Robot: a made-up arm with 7 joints.
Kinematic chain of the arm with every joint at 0, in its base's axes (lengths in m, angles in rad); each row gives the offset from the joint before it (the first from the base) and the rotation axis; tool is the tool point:
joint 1: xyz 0 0 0.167 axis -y
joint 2: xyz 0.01 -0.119 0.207 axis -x
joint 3: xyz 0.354 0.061 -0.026 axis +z
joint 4: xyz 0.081 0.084 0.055 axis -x
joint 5: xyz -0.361 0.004 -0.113 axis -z
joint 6: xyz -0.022 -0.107 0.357 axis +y
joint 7: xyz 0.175 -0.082 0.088 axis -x
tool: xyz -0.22 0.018 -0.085
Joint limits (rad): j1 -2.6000..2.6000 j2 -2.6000..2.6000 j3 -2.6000..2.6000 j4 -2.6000..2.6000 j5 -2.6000..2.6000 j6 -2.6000..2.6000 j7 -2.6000..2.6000
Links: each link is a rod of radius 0.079 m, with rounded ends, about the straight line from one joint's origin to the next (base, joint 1, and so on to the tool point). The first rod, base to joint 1, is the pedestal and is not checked.
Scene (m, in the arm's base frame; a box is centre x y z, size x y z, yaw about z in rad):
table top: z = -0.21
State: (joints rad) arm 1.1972 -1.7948 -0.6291 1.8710 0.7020 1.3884 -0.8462
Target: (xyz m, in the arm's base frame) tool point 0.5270 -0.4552 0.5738
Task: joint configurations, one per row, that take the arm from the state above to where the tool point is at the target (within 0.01 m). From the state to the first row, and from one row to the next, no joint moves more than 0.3 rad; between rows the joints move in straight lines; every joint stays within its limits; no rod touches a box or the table.
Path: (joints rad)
1: 0.9225 -1.8389 -0.6019 1.8378 0.6400 1.4618 -0.9016
2: 0.6478 -1.8829 -0.5746 1.8046 0.5780 1.5351 -0.9570
3: 0.3731 -1.9270 -0.5474 1.7713 0.5159 1.6085 -1.0124
4: 0.0984 -1.9710 -0.5201 1.7381 0.4539 1.6818 -1.0678
5: -0.1763 -2.0151 -0.4929 1.7049 0.3919 1.7552 -1.1232
6: -0.4511 -2.0591 -0.4657 1.6717 0.3299 1.8285 -1.1786

